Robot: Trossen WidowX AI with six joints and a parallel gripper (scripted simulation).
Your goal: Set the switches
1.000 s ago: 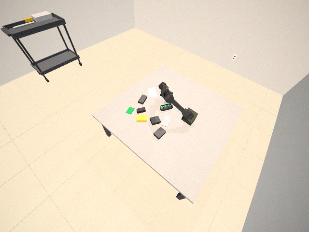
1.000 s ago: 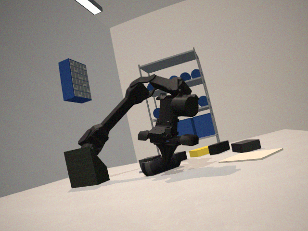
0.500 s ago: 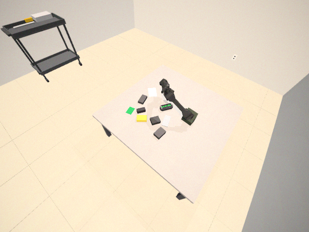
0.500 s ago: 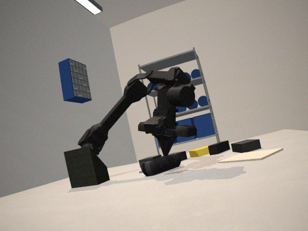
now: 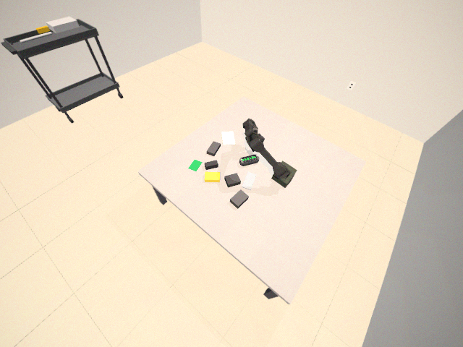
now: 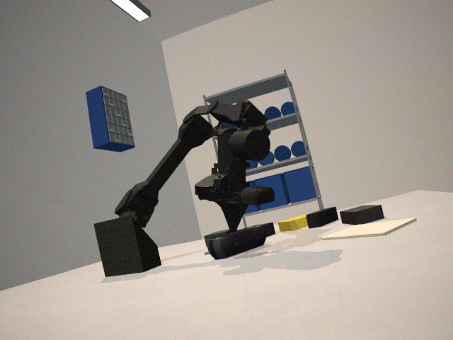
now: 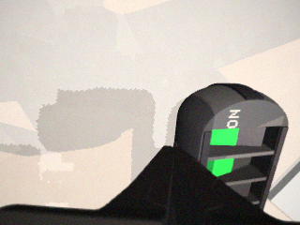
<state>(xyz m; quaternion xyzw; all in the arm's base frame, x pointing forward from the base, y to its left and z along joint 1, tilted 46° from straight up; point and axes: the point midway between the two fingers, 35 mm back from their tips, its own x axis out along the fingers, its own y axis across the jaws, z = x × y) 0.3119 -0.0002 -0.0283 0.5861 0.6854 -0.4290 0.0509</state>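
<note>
My gripper tip is 20 cm to the right of the light grey plate, 14 cm past it and 5 cm above it. Round my gripper tip: green card 39 cm to the left, 24 cm ahead, 6 cm below; then yellow block 38 cm to the left, 7 cm ahead, 4 cm below; then white sheet 27 cm ahead, 5 cm below.
</note>
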